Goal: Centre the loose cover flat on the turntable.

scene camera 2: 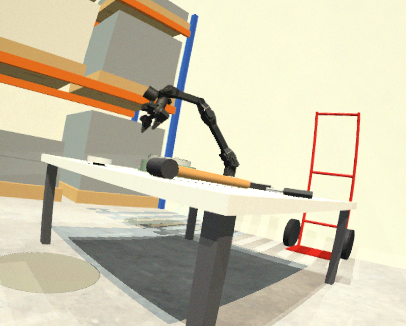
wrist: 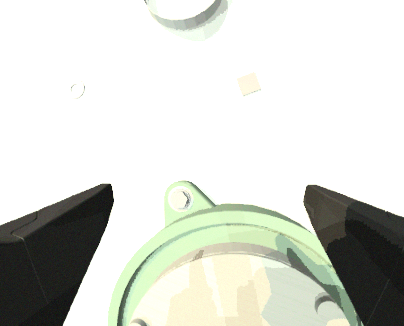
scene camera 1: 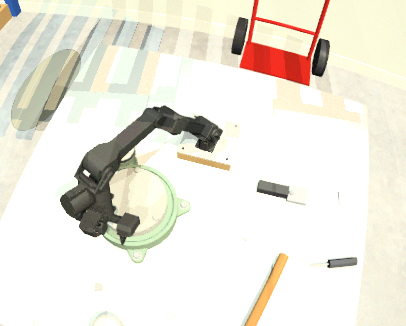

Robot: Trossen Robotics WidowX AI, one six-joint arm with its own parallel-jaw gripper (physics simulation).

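Where they show: gripper, fingertip midpoint: (scene camera 2: 147, 130) (wrist: 210, 193) (scene camera 1: 108, 239); arm's base, origin of the base link: (scene camera 1: 206, 143).
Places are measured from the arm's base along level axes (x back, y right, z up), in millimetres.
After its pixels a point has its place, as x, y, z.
A pale round object (scene camera 1: 106, 320) {-704, 63, -30} (scene camera 2: 99, 160) {-755, -8, -20} (wrist: 187, 11) {-709, 49, -31}, apparently the loose cover, lies on the table, partly cut off at the bottom of scene camera 1 and at the top of the wrist view. The turntable (scene camera 1: 165, 230) {-360, 1, 20} (wrist: 235, 216) {-455, 124, 20} is a green ring with bolted lugs around a beige disc with small round knobs; the arm hides part of it in scene camera 1. My gripper (scene camera 1: 111, 233) {-492, 109, 155} (scene camera 2: 149, 129) {-492, 109, 155} (wrist: 210, 193) {-492, 109, 155} is open and empty, high above the table near the turntable's edge, apart from the cover.
The arm's base stands on a wooden block (scene camera 1: 202, 160) {-64, -9, -14}. A mallet (scene camera 1: 267, 290) {-428, -360, -2} (scene camera 2: 215, 176) {-465, -374, -10}, a scraper (scene camera 1: 274, 189) {-79, -277, -11} and a screwdriver (scene camera 1: 342, 262) {-257, -586, -12} (scene camera 2: 298, 193) {-264, -600, -27} lie on the table. A small beige square (scene camera 1: 98, 286) {-611, 134, -38} (wrist: 249, 84) {-612, 134, -38} and a ring (wrist: 77, 90) {-602, -105, -38} lie between turntable and cover.
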